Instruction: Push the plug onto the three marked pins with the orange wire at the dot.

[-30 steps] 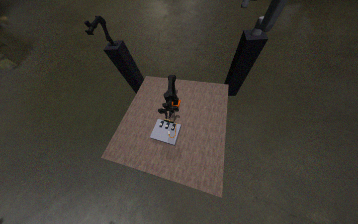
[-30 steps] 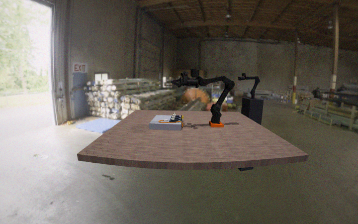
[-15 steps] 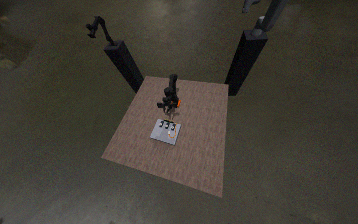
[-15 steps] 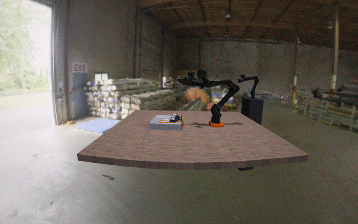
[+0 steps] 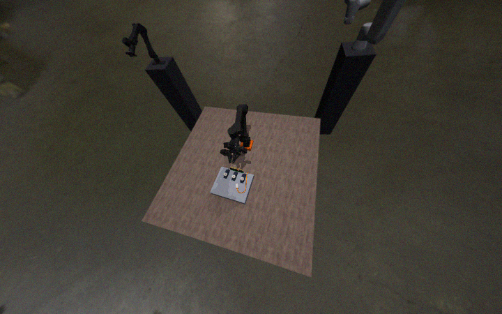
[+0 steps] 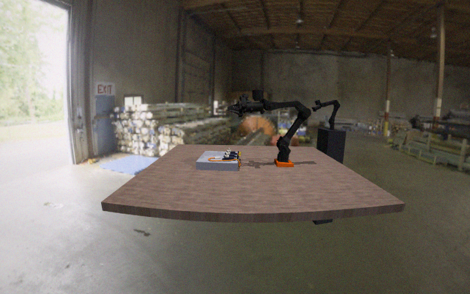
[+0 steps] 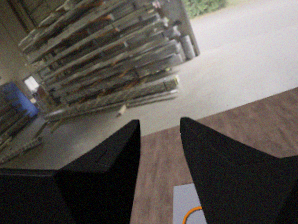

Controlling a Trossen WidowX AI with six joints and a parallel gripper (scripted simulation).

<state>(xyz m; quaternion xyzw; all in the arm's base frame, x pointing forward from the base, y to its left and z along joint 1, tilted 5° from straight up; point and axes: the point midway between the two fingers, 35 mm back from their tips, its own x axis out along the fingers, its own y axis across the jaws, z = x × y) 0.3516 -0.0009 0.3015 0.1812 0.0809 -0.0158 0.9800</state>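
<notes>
My gripper tip is 7 cm past the red marked band, 2 cm to the left of it and 28 cm above it. From my gripper tip the other things lie so: grey printed holder: 8 cm ahead, 7 cm to the right, 33 cm below.
</notes>
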